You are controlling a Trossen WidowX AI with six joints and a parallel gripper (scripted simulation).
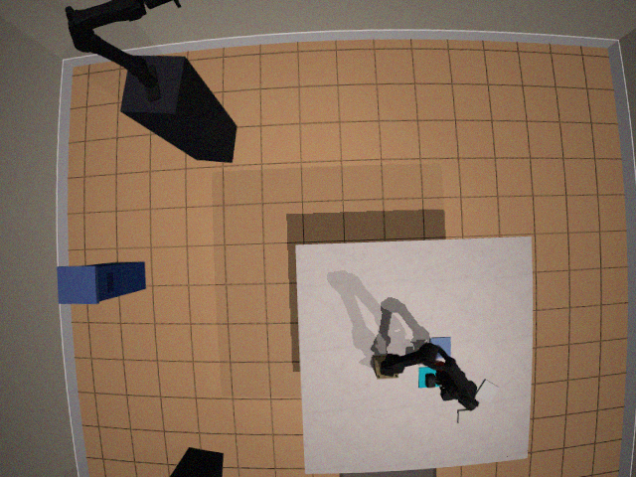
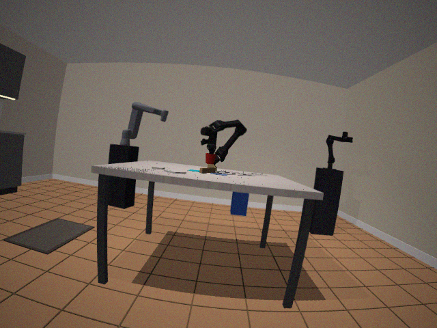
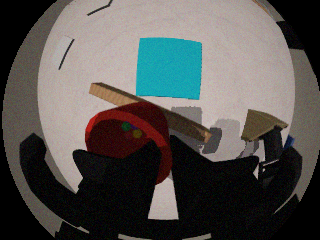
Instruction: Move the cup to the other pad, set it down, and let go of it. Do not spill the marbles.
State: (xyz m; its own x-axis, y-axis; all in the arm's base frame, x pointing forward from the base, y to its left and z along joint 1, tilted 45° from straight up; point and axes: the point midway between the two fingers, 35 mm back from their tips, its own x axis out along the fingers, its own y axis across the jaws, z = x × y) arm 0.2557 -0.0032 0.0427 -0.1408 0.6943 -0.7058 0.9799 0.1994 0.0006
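My gripper tip is now 11 cm above the cyan pad, 9 cm to the left of it and 1 cm short of it. From my gripper tip the other things lie so: low wooden bar 10 cm below, 3 cm ahead; then pale blue pad 11 cm below, 8 cm to the left, 5 cm ahead; then red cup 3 cm ahead.
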